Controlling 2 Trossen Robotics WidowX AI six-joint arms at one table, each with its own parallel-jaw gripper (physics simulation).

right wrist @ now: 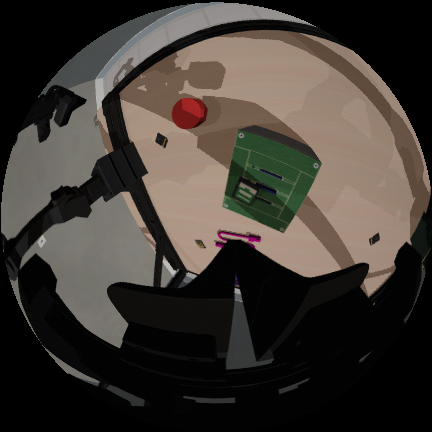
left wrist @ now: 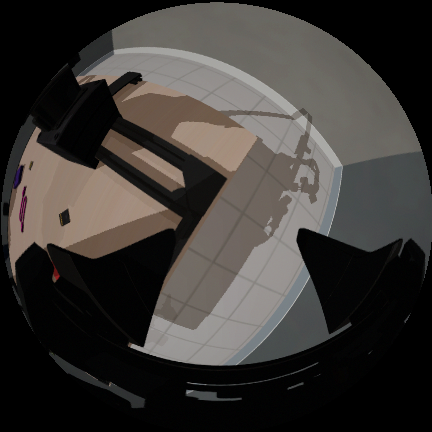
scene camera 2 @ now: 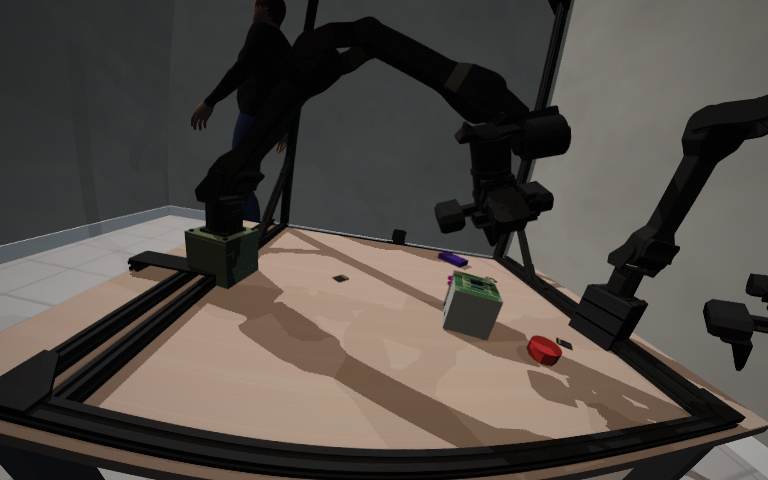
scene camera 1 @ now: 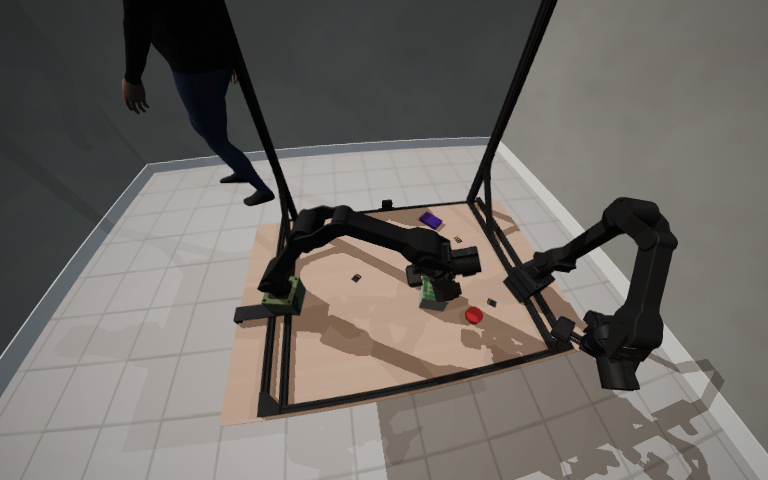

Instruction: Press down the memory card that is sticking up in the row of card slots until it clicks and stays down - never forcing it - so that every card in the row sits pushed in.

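Where they show: left gripper, fingertip midpoint: [right wrist: 78, 96] [left wrist: 239, 235] [scene camera 1: 582, 350]; right gripper, fingertip midpoint: [right wrist: 233, 245] [scene camera 2: 492, 244]; left arm's base, link origin: [right wrist: 100, 183] [left wrist: 62, 108] [scene camera 2: 618, 293] [scene camera 1: 536, 272]; right arm's base, link origin: [scene camera 2: 223, 230] [scene camera 1: 280, 289].
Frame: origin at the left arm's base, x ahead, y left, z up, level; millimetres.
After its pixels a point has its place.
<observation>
The card-slot box [scene camera 1: 433, 304] {x 374, y -65, z -65 mm} [scene camera 2: 472, 310] {x 377, y -67, z -59 mm} is grey with a green top [right wrist: 300, 175] {x 387, y -99, z -28 mm}, upright on the table. In the right wrist view, dark and blue slot lines run parallel across its top. A dark-edged piece with a pale label [right wrist: 246, 192] {x 326, y -109, z -23 mm} overlaps the left ends of the lower lines; how high it stands is unclear. My right gripper [scene camera 2: 492, 242] {x 341, y -108, z 55 mm} [right wrist: 233, 245] {x 341, y -108, z 55 mm} is shut and empty, pointing down above the box, apart from it. In scene camera 1 it hides part of the top. My left gripper [left wrist: 239, 235] {x 71, y 255, z 8 mm} is open and empty, off the table's right side.
A red round piece [scene camera 1: 474, 315] {x 254, y 20, z -89 mm} [scene camera 2: 543, 350] {x 270, y 26, z -89 mm} [right wrist: 189, 113] {x 257, y 12, z -89 mm} lies right of the box. Loose cards [scene camera 1: 356, 277] {x 575, y -287, z -113 mm} [scene camera 1: 491, 302] {x 151, y 2, z -113 mm} [scene camera 1: 458, 239] {x 96, y -296, z -112 mm} lie around. A purple block [scene camera 1: 430, 220] {x 165, y -432, z -97 mm} [scene camera 2: 453, 259] {x 177, y -412, z -97 mm} is at the back, and a magenta cable [right wrist: 240, 234] {x 242, y -255, z -112 mm} behind the box. Black rails [scene camera 2: 362, 458] {x 612, y 103, z -100 mm} edge the table.
</observation>
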